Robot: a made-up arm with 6 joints. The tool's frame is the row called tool.
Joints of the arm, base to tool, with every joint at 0 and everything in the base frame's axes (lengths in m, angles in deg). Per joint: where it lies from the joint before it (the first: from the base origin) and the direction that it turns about. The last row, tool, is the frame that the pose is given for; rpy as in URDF.
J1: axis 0 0 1 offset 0 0 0.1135
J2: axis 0.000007 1 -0.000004 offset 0 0 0
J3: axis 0.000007 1 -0.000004 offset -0.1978 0 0.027
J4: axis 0.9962 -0.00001 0.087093 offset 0.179 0 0.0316
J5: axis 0.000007 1 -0.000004 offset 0 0 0
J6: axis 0.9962 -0.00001 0.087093 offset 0.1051 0 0.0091
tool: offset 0 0 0 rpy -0.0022 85.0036 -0.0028
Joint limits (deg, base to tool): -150..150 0..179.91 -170..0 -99.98..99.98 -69.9..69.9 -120..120
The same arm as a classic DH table. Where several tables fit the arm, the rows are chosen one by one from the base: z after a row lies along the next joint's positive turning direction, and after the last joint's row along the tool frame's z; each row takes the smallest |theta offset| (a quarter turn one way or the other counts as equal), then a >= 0, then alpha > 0; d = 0 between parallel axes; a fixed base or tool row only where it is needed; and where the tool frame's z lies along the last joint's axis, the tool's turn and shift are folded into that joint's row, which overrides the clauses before.
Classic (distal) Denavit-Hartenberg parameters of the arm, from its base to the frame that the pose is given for. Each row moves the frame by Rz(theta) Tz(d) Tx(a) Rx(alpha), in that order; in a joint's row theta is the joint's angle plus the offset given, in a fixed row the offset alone. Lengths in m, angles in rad.
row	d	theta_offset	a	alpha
J1	0.1135	0	0	-1.5708
J2	0	0.1357	-0.1996	0
J3	0	1.3479	-0.0159	1.5708
J4	0.1811	0	0	-1.5708
J5	0	0	0.0001	1.5708
J6	0.1055	0	0	0
Joint limits (rad, base to tool): -2.618..2.618 0..3.14 -2.9671..0 -1.745..1.745 -1.22..1.22 -2.0944..2.0944

